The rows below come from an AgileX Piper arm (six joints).
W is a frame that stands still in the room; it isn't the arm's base.
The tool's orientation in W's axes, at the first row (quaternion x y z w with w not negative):
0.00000, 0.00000, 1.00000, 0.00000
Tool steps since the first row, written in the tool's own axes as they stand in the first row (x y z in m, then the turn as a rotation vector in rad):
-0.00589, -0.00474, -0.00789, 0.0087, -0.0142, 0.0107
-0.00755, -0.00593, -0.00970, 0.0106, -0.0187, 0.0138
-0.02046, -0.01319, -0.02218, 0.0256, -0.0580, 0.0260
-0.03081, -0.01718, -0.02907, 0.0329, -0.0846, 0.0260
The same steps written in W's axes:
0.00589, 0.00474, -0.00789, -0.0087, 0.0142, 0.0107
0.00755, 0.00593, -0.00970, -0.0106, 0.0187, 0.0138
0.02046, 0.01319, -0.02218, -0.0256, 0.0580, 0.0260
0.03081, 0.01718, -0.02907, -0.0329, 0.0846, 0.0260

